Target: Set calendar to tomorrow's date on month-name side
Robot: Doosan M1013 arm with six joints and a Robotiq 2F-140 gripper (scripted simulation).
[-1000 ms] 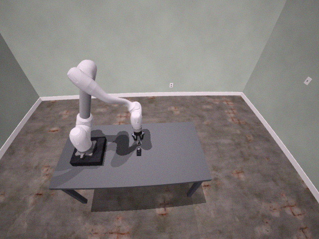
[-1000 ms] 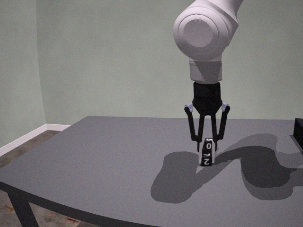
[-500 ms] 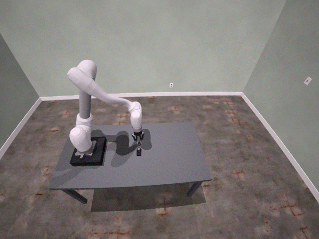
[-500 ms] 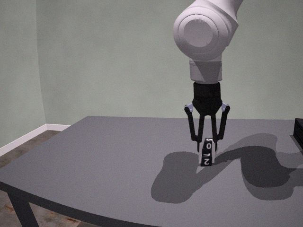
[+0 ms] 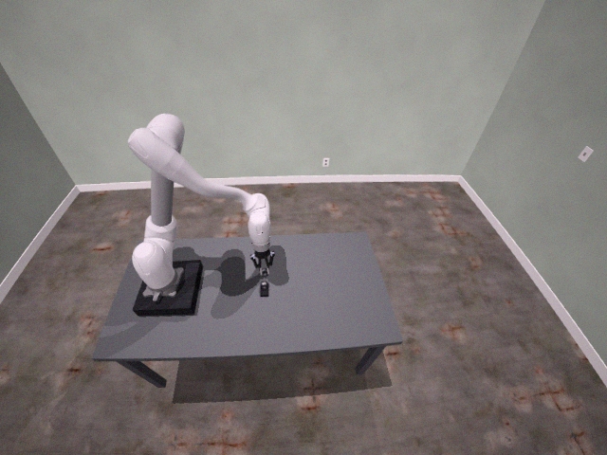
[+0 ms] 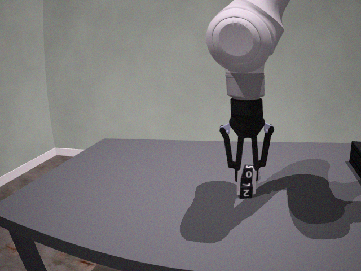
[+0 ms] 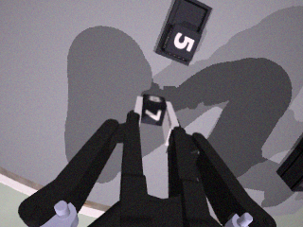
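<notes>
My hand is 3 cm above the black number cube. From my hand the other things lie so: tray (11 cm to the right, 3 cm below).
</notes>
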